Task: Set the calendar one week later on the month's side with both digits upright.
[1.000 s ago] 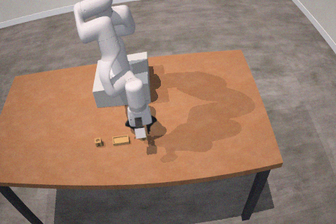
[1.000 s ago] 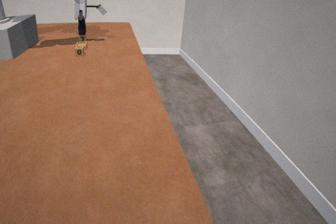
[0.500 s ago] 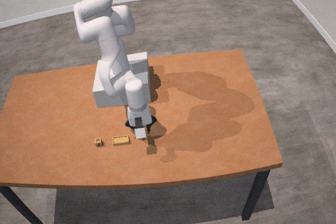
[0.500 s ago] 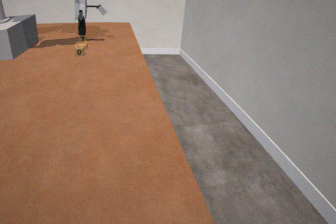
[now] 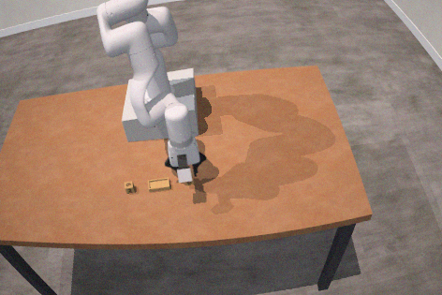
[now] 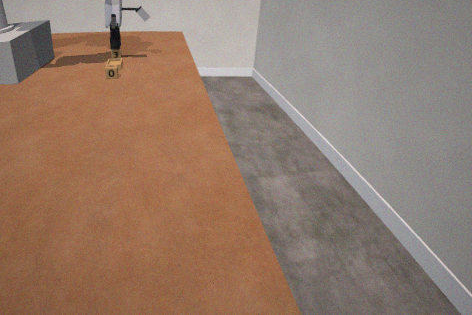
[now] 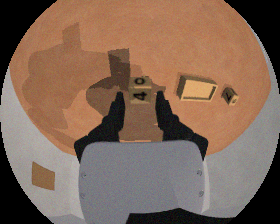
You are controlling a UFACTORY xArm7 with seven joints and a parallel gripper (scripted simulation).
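My gripper is now 110 mm to the left of the wooden tray, 50 mm above it and 10 mm short of it.
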